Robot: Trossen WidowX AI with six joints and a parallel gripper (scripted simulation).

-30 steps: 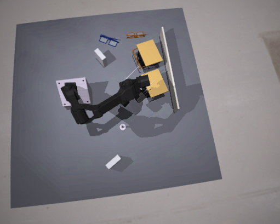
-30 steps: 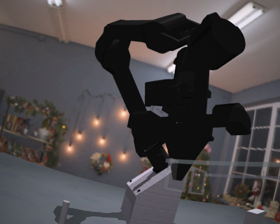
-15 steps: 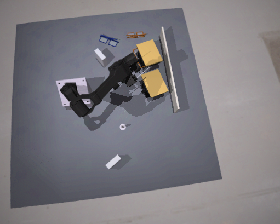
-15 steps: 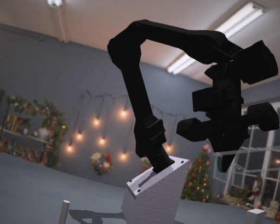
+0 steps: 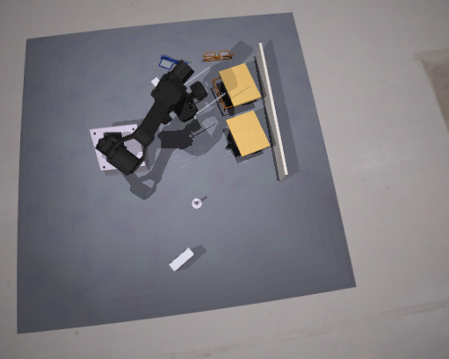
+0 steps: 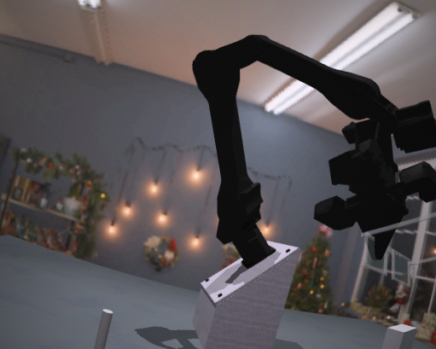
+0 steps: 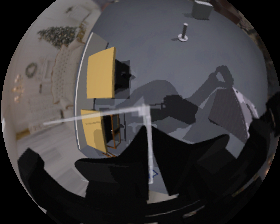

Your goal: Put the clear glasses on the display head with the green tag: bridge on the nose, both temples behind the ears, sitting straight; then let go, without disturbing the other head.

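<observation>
Right now my gripper tip is 300 mm to the left of the white peg and 190 mm above it. Also, from my gripper tip: long white wall: 330 mm ahead, 70 mm to the left, 160 mm below.
</observation>
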